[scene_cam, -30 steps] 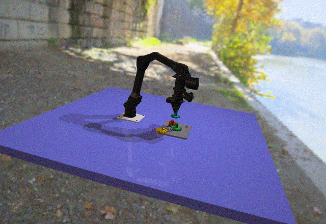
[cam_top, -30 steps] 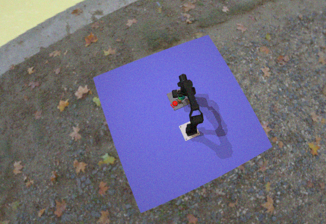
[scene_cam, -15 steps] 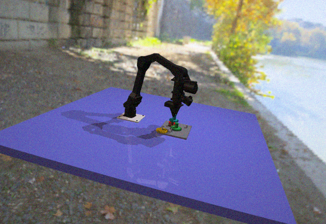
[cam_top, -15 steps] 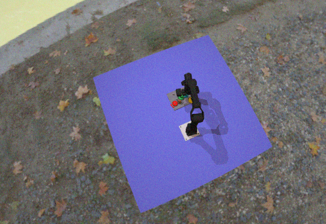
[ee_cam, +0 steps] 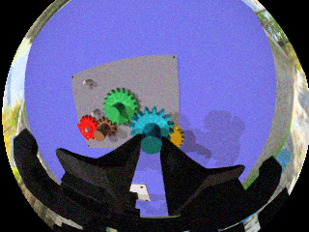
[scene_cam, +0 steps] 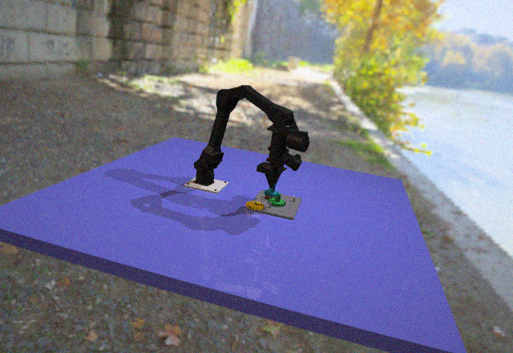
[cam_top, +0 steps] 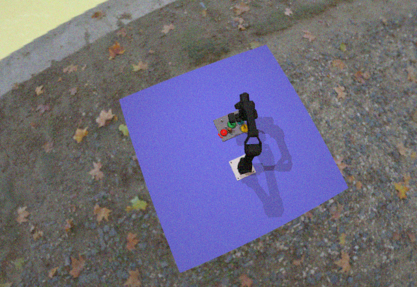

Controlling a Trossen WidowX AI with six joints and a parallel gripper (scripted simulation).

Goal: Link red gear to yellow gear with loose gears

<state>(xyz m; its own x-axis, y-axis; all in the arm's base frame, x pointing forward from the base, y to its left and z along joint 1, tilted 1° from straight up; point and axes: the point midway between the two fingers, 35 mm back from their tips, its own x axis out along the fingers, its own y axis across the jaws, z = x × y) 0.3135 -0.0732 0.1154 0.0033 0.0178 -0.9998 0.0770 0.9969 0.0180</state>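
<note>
Now: the teal gear 1 cm below my gripper tip. From my gripper tip the other things lie so: green gear 6 cm below, 5 cm to the left, 1 cm ahead; yellow gear 7 cm below, 5 cm behind, 3 cm to the right; brown gear 8 cm to the left, 6 cm below, 3 cm behind.
</note>
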